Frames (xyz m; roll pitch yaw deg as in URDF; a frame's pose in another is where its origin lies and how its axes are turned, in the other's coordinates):
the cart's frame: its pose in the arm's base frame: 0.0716 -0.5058 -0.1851 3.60 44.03 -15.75
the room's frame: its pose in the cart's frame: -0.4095 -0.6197 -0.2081 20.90 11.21 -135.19
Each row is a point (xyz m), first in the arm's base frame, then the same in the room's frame.
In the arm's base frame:
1: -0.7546 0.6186 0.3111
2: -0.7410 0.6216 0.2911
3: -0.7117 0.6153 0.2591
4: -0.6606 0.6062 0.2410
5: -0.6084 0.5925 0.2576
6: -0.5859 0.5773 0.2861
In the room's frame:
1: -0.4478 -1.5632 0.2258
2: -0.4667 -1.5560 0.2122
3: -0.4979 -1.5314 0.1937
4: -0.5414 -1.4979 0.1962
5: -0.5728 -1.4669 0.2315
6: -0.5752 -1.4498 0.2669

